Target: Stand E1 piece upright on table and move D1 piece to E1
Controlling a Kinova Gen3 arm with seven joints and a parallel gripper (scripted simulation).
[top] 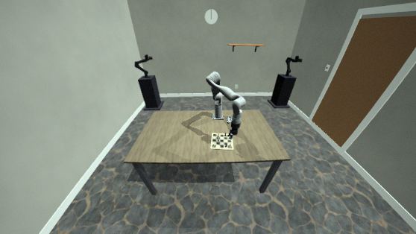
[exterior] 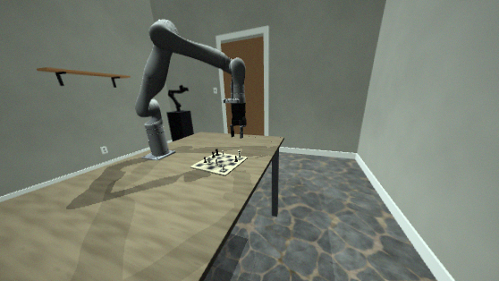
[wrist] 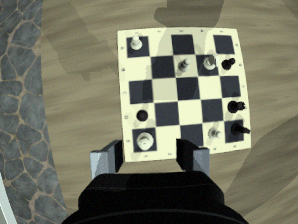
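Right now my hand is 10 mm short of the white piece and 120 mm above it. Round my hand: chessboard: 80 mm behind, 60 mm to the right, 140 mm below.
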